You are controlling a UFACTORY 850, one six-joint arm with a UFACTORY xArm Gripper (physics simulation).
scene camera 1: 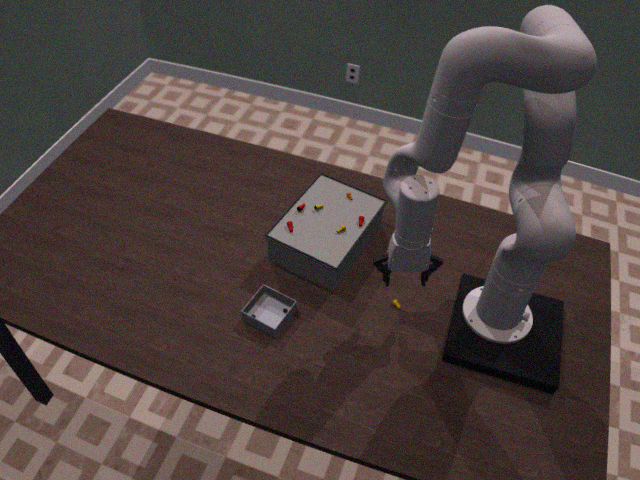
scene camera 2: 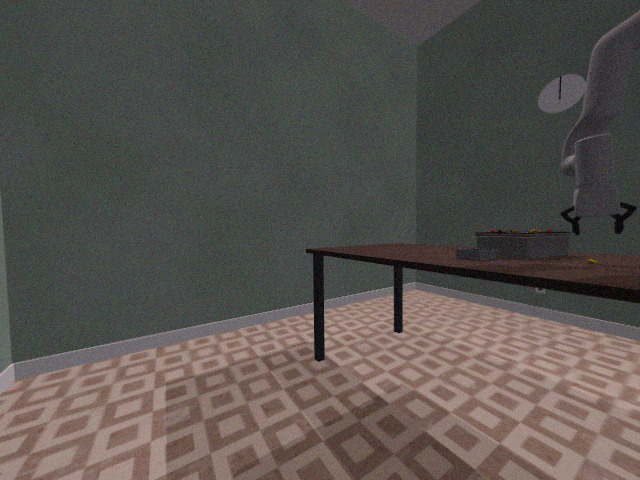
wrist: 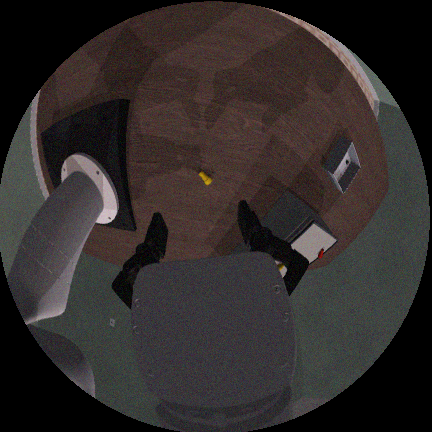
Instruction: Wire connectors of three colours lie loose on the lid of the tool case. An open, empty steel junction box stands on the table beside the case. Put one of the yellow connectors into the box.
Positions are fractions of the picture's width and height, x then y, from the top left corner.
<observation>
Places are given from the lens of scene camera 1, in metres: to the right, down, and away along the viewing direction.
tool case (scene camera 1: 0.49,0.52): -0.01, 0.03, 1.46
steel junction box (scene camera 1: 0.42,0.65): -0.13, 0.18, 1.44
</observation>
